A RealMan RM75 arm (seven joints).
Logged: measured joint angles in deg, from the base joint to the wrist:
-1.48, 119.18, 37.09, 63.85, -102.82, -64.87, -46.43
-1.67, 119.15, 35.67, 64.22, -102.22, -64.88, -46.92
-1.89, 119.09, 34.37, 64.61, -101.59, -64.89, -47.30
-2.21, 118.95, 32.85, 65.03, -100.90, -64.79, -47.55
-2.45, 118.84, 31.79, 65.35, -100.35, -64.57, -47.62
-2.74, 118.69, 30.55, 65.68, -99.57, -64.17, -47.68
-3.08, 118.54, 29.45, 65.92, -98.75, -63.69, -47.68
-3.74, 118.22, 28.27, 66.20, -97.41, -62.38, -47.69
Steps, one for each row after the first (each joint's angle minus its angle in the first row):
-0.19, -0.03, -1.42, 0.37, 0.60, -0.01, -0.49
-0.41, -0.09, -2.72, 0.76, 1.23, -0.02, -0.87
-0.73, -0.23, -4.24, 1.18, 1.92, 0.08, -1.12
-0.97, -0.34, -5.30, 1.50, 2.47, 0.30, -1.19
-1.26, -0.49, -6.54, 1.83, 3.25, 0.70, -1.25
-1.60, -0.64, -7.64, 2.07, 4.07, 1.18, -1.25
-2.26, -0.96, -8.82, 2.35, 5.41, 2.49, -1.26

